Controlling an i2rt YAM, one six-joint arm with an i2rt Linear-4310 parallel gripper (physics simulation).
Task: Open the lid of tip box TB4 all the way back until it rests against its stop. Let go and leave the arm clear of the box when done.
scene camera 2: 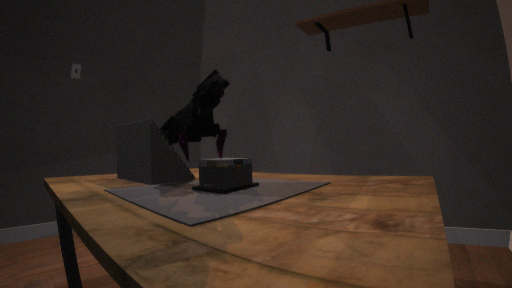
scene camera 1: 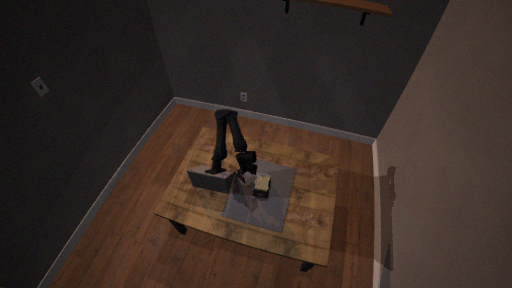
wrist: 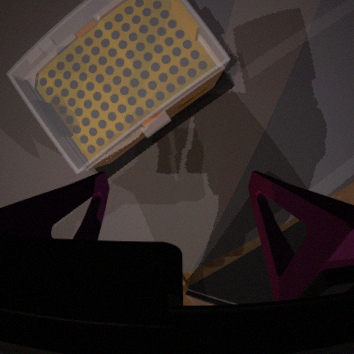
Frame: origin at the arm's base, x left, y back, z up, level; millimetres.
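Seen in the pictures: gripper, fingertip midpoint: (scene camera 2: 204, 159) (scene camera 1: 249, 178) (wrist: 178, 178); arm's base, origin of the base link: (scene camera 2: 156, 150) (scene camera 1: 215, 171).
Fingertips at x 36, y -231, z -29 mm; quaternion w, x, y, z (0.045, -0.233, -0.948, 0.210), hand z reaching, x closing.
Offsets run from my fingertips to a thing's middle. Level surfaces: height alone.
The tip box @(dx +4, dy -85, dz -34 mm) (scene camera 1: 262, 185) (scene camera 2: 225, 176) (wrist: 125, 75) stands upright on the grey mat @(dz -73 mm) (scene camera 1: 272, 216) (scene camera 2: 285, 188). Its clear lid lies closed over a yellow rack with rows of round holes. A small pale tab @(dx -3, dy -39, dz -10 mm) (wrist: 156, 124) sticks out at the middle of the lid's long edge nearest the gripper in the wrist view. No TB4 label can be read. My gripper (scene camera 1: 245, 179) (scene camera 2: 204, 157) (wrist: 178, 178) is open, with nothing between its fingers. Its fingertips are beside the box and at about lid height or slightly above, apart from that tab.
A grey wedge-shaped block (scene camera 1: 210, 182) (scene camera 2: 135, 152) stands on the wooden table @(dz -76 mm) (scene camera 1: 312, 200) (scene camera 2: 350, 220) by the arm's base, beside the mat. A wooden shelf (scene camera 1: 350, 5) (scene camera 2: 362, 17) is high on the wall.
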